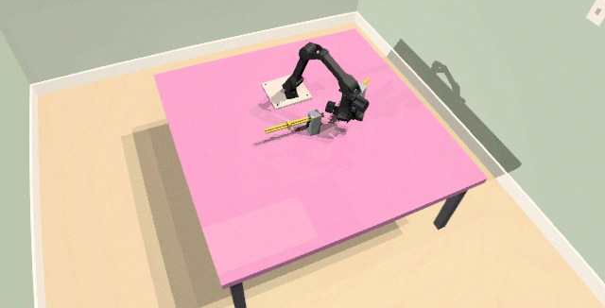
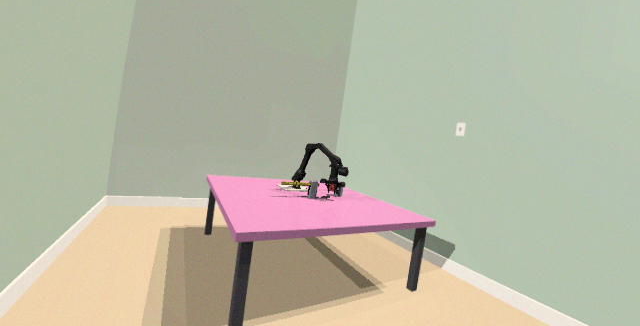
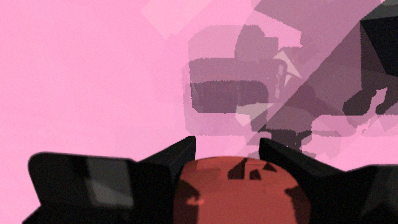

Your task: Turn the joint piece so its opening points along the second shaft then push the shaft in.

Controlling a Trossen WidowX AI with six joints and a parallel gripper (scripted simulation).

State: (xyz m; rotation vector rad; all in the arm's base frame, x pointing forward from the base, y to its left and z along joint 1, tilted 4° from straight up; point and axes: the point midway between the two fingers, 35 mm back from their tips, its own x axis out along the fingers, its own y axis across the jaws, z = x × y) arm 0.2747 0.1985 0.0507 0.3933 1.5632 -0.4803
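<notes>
The red square joint piece lies 1 cm behind my gripper tip, 1 cm to the left of it and 5 cm above it.
</notes>
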